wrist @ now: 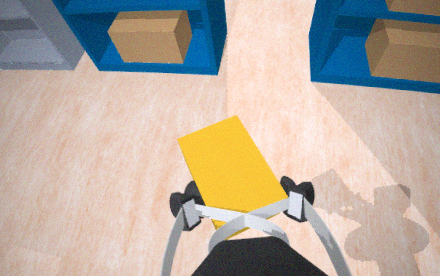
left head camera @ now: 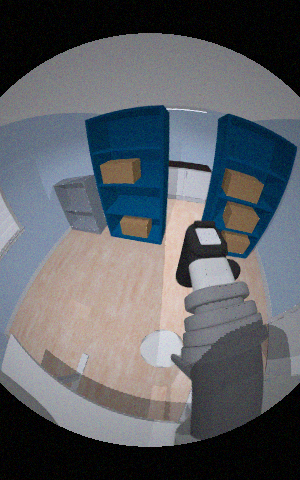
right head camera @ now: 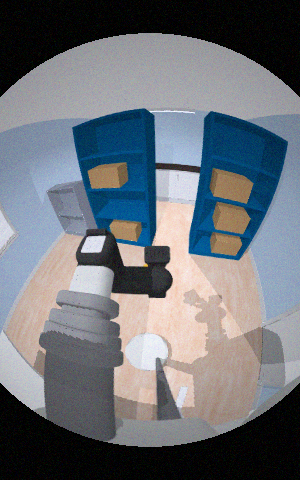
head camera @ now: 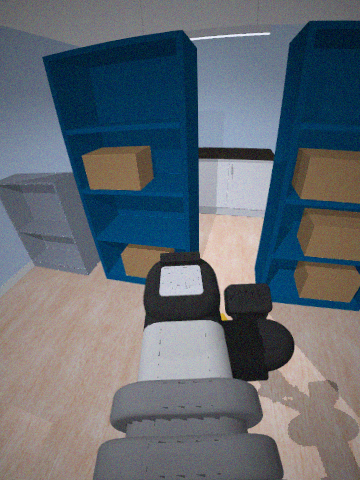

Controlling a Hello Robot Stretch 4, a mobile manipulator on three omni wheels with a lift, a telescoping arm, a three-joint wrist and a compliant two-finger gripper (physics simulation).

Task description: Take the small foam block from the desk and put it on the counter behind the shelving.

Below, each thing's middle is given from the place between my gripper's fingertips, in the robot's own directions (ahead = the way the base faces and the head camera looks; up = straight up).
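Labels:
The small foam block (wrist: 230, 172) has my hand 20 mm below it. My hand is also 10 mm short of the block, and 10 mm to the right of it.

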